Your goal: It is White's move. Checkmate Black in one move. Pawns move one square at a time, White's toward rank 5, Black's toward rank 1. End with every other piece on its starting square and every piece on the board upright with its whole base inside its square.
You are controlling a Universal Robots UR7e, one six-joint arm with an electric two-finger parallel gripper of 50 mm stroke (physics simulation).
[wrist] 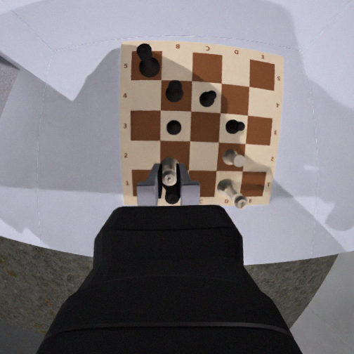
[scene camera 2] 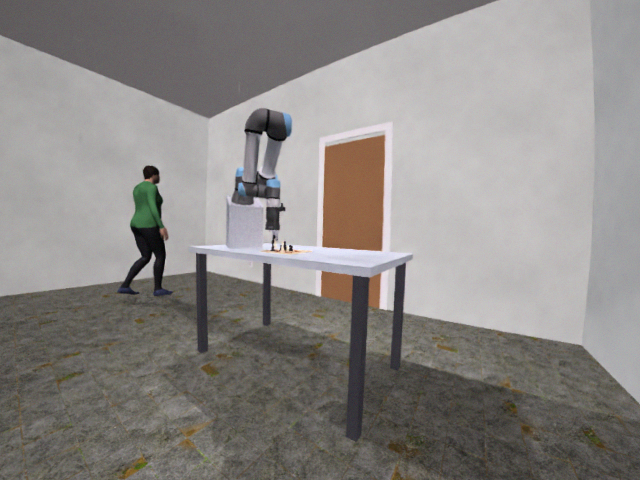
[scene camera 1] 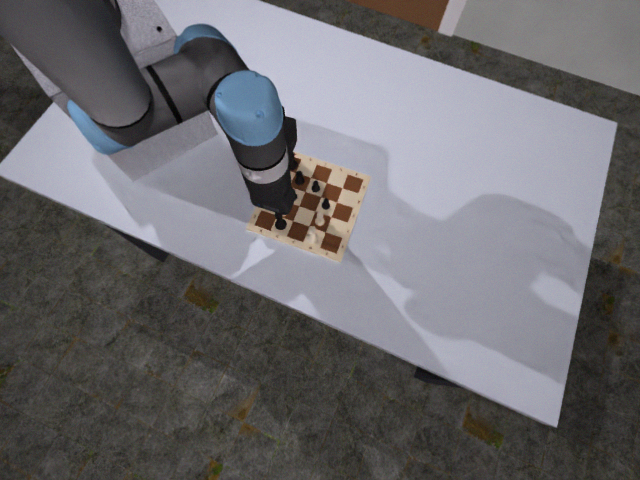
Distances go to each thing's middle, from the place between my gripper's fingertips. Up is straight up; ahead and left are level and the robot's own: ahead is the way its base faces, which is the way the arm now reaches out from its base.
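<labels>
I see the chessboard (scene camera 1: 344,188), and it is 6 cm below my hand, 4 cm ahead of it and 5 cm to the left of it.
</labels>
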